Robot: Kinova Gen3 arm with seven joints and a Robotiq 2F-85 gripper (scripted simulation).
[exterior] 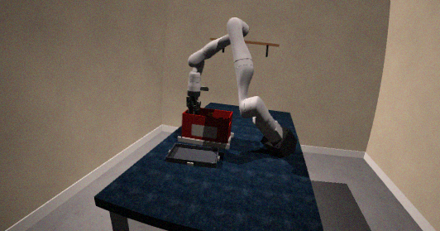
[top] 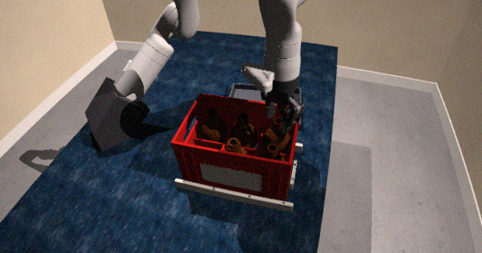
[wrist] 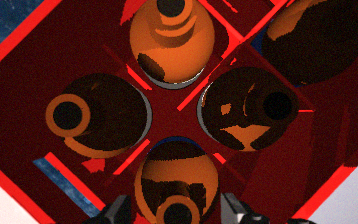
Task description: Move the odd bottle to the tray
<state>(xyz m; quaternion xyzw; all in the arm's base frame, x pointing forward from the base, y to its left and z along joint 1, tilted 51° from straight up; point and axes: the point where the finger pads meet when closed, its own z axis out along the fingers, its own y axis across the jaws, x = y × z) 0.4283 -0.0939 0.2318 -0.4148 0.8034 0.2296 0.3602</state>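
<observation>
My gripper is now 80 mm above the crate, 70 mm to the left of it and 70 mm past it. Round my hand: grey tray: 190 mm to the left, 150 mm below, 150 mm behind.
</observation>
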